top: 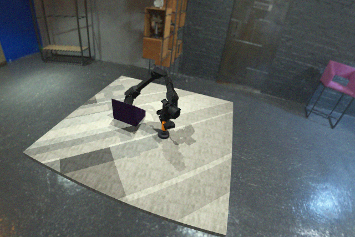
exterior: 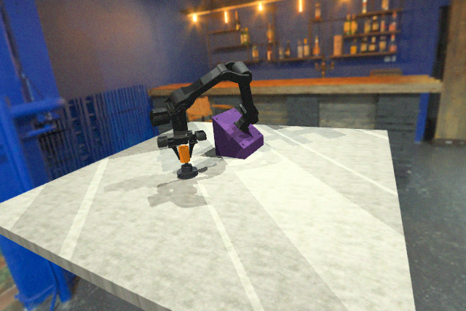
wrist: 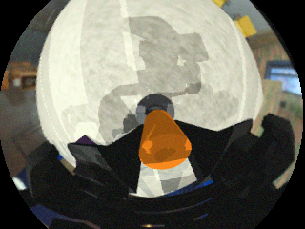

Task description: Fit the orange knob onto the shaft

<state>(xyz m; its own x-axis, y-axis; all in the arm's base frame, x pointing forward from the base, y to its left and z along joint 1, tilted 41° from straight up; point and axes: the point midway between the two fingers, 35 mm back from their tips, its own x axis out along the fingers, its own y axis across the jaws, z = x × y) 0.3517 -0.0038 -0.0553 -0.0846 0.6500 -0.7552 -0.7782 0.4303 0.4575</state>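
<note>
The orange knob is 2 cm above my gripper tip. The rest, counted from my gripper tip: pedestal 4 cm below.
</note>
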